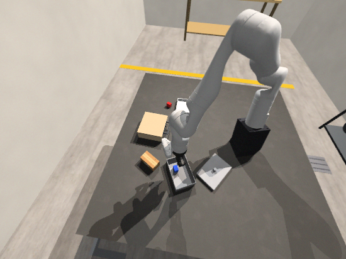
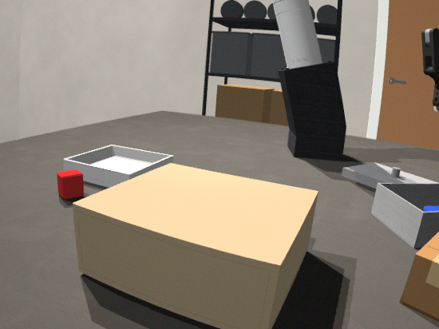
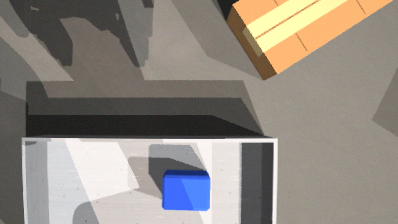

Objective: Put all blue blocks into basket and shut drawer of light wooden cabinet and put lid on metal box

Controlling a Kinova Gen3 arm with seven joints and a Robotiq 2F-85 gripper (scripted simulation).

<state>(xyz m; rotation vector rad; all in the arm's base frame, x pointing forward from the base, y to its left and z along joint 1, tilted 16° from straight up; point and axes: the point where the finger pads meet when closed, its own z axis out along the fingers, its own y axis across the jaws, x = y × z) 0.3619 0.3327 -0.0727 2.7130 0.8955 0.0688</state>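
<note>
The grey metal box is 160 mm below my hand, 30 mm behind it and 10 mm to the left of it. Round my hand: lid (230 mm behind, 170 mm below, 70 mm to the right); brown box (170 mm ahead, 150 mm below, 10 mm to the left); drawer (230 mm to the right, 220 mm ahead, 150 mm below).
</note>
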